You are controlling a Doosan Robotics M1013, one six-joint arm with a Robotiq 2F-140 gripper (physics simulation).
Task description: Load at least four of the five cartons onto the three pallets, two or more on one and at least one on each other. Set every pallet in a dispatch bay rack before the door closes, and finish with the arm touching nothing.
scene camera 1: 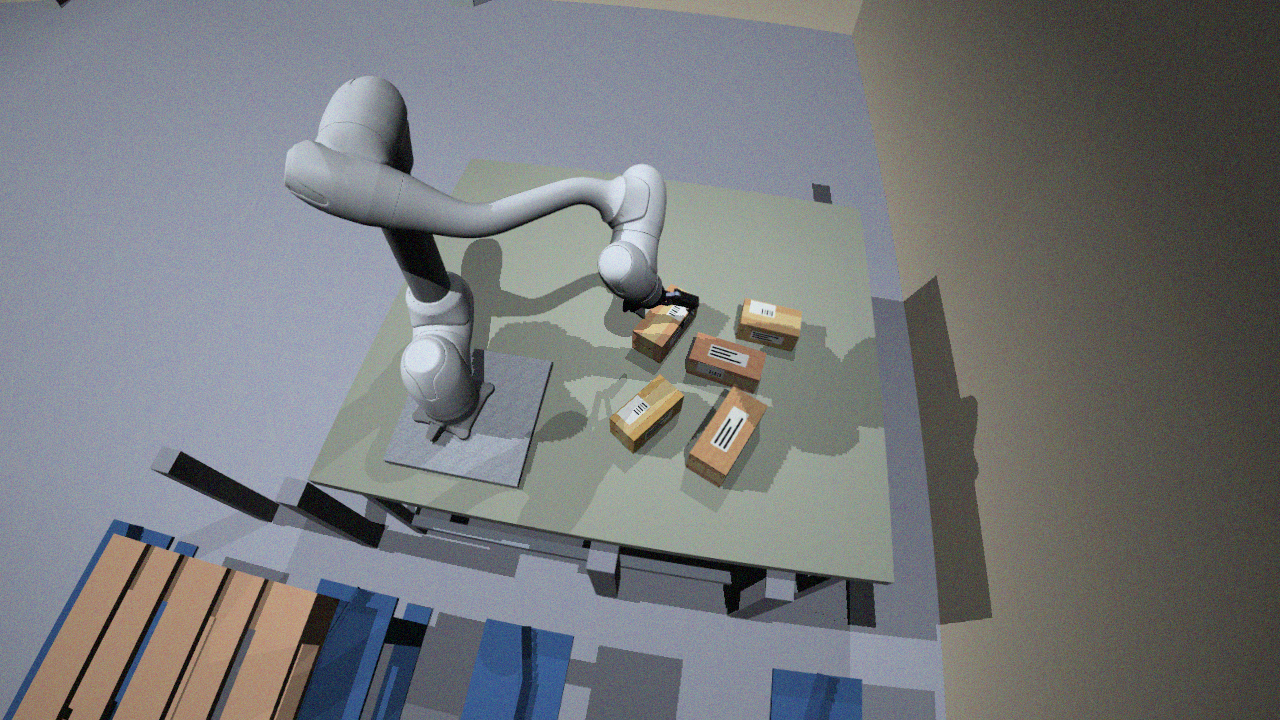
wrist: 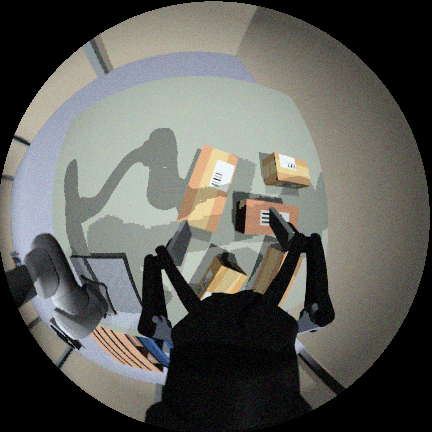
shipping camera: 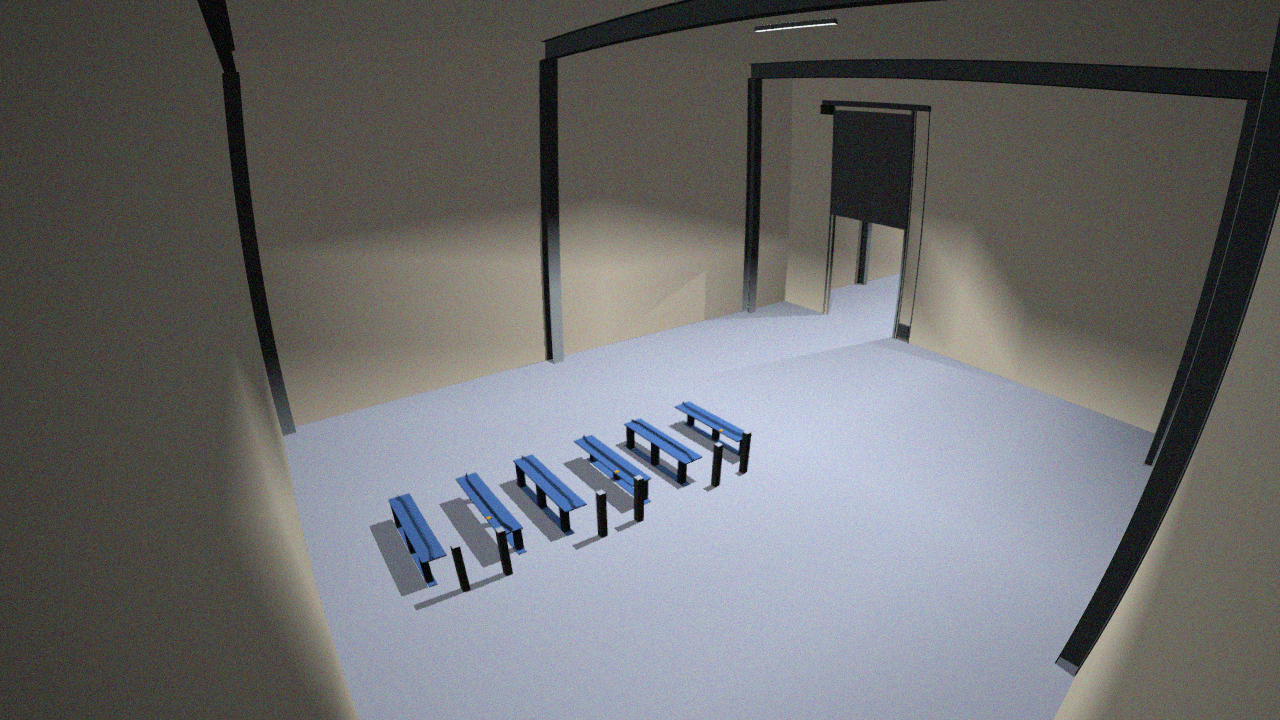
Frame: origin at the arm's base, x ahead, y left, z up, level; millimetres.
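Seen in the pictures: gripper, fingertip midpoint: [scene camera 1: 667, 311] [wrist: 228, 221]; arm's base, link origin: [scene camera 1: 454, 403] [wrist: 96, 295].
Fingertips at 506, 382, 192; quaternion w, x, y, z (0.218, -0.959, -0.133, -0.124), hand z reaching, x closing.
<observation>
Offsets run from my fingertips to a thing's top centre, as dx, dy, dz. "spot": to the spot under its first point. Level surfaces: height alone.
My gripper [scene camera 1: 664, 302] [wrist: 228, 221] is open and empty, above the table near the long tan carton @[-20, +84, -124] [scene camera 1: 657, 335] [wrist: 210, 185]. A reddish carton @[+192, +11, -134] [scene camera 1: 725, 360] [wrist: 255, 215] lies right of it, with a small tan carton @[+285, +195, -133] [scene camera 1: 769, 324] [wrist: 286, 171] behind. Another small carton @[+25, -230, -124] [scene camera 1: 646, 413] [wrist: 222, 280] and a long orange carton @[+253, -223, -113] [scene camera 1: 726, 436] [wrist: 270, 267] lie nearer the front; my gripper partly hides both in the wrist view. A slatted wooden pallet [scene camera 1: 179, 626] [wrist: 122, 350] sits on blue supports, partly in view. The dispatch racks [shipping camera: 416, 528] [shipping camera: 547, 483] [shipping camera: 662, 440] show no pallets. The door panel [shipping camera: 872, 165] hangs partly lowered.
The cartons lie on a green table @[dz -217] [scene camera 1: 760, 519] [wrist: 225, 100]. The arm's base stands on a grey plate [scene camera 1: 492, 456] [wrist: 112, 275] at its left. Blue supports @[spot: -29, -940, -619] [scene camera 1: 546, 671] @[spot: +758, -741, -602] [scene camera 1: 816, 694] stand beyond the front edge. Black posts [shipping camera: 601, 514] [shipping camera: 638, 499] stand before the racks.
</observation>
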